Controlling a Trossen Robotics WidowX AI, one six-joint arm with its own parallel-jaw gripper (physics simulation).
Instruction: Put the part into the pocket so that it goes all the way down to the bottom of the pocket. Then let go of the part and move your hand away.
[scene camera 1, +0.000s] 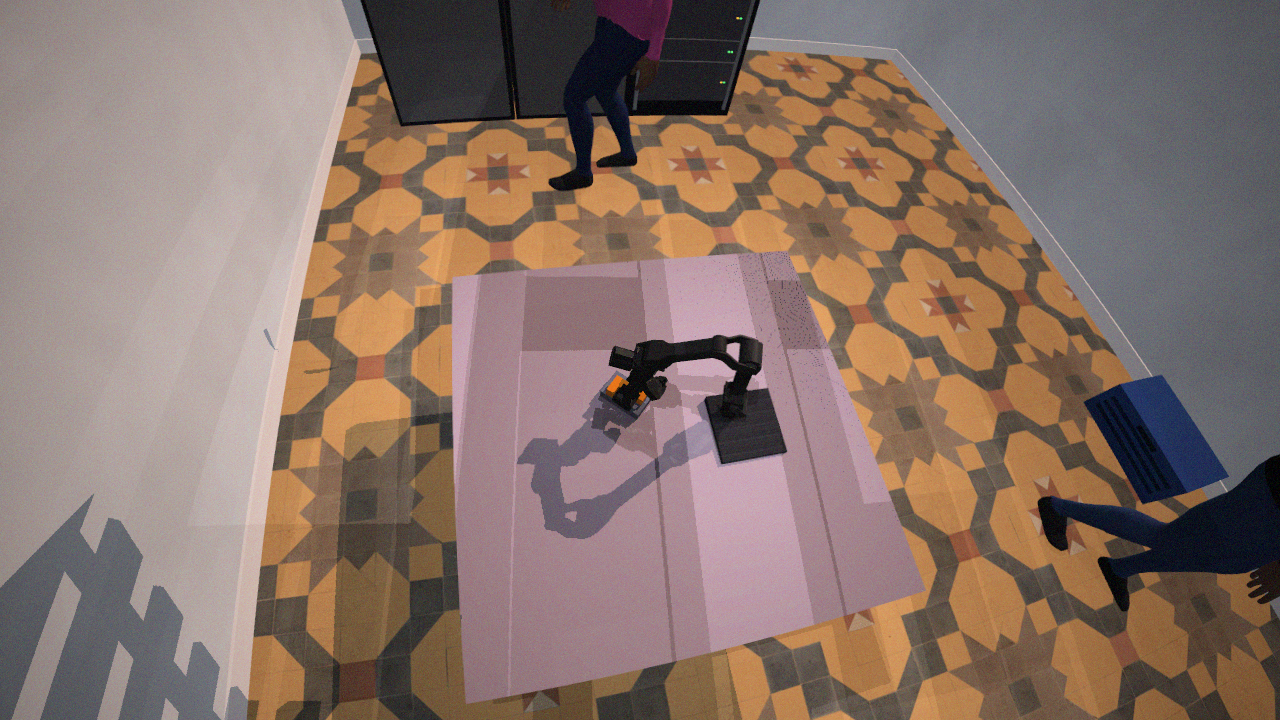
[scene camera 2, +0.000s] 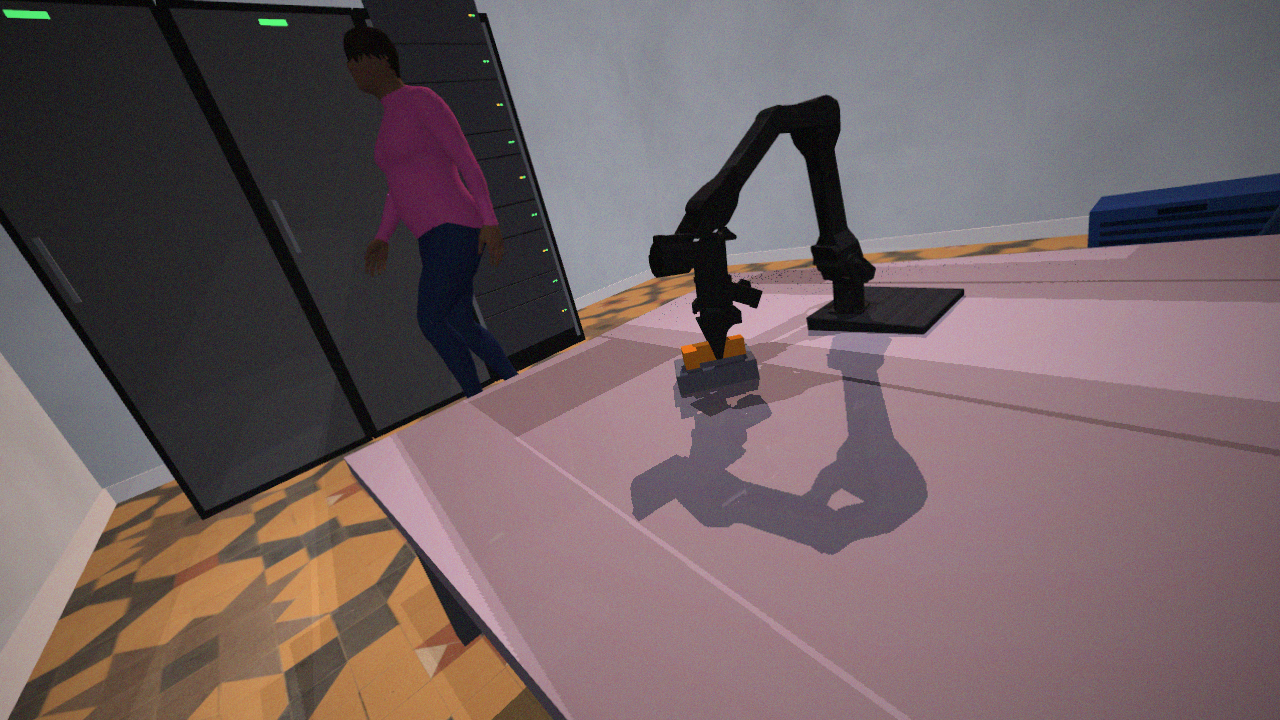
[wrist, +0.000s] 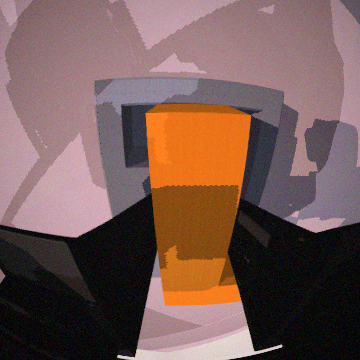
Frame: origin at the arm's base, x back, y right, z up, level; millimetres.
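Seen in the pictures: gripper, between the fingertips: (scene camera 1: 629, 393) (scene camera 2: 718, 357) (wrist: 189, 198); arm's base, origin of its link: (scene camera 1: 730, 410) (scene camera 2: 849, 308).
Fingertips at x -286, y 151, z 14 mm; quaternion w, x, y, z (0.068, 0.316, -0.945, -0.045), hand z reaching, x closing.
Offsets run from my fingertips to a thing's middle. "*": to the spot under its first point. Level surfaces: height alone.
The orange part {dy -3, dx -14, dz +17 mm} (scene camera 1: 615, 385) (scene camera 2: 697, 356) (wrist: 200, 150) is a long block held between the black fingers of my gripper (scene camera 1: 633, 394) (scene camera 2: 718, 356) (wrist: 189, 198). My gripper is shut on it and points down. The grey block {dy +8, dx -6, dz -20 mm} (scene camera 1: 617, 406) (scene camera 2: 717, 378) (wrist: 111, 130) with the pocket {* dy +3, dx +36, dz -33 mm} (wrist: 134, 145) stands on the table below. The part is over the pocket and its top stands above the block's rim. In the wrist view, dark pocket openings show at the part's left and right. The part's underside is hidden, so its depth in the pocket cannot be told.
The black base plate (scene camera 1: 747, 434) (scene camera 2: 886, 313) of the arm stands on the pink table {dz -38 mm} (scene camera 1: 581, 617) (scene camera 2: 1029, 555), right of the grey block. A person in pink (scene camera 1: 595, 80) (scene camera 2: 425, 161) stands beyond the table by dark cabinets. Another person (scene camera 1: 1190, 541) and a blue box (scene camera 1: 1154, 438) are at the right.
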